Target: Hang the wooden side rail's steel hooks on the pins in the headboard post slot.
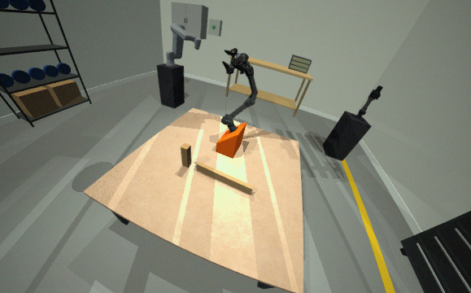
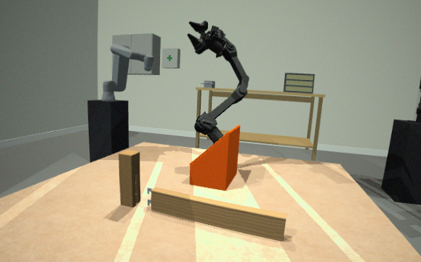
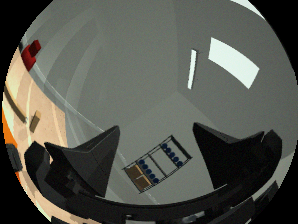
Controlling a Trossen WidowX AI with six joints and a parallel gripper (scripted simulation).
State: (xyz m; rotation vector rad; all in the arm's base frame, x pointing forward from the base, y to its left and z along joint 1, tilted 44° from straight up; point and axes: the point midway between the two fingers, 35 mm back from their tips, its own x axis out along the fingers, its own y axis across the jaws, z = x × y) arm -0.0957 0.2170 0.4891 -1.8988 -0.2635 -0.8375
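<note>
Now: gripper tip 59 cm above the headboard post, 46 cm short of it and 1 cm to the left of it.
</note>
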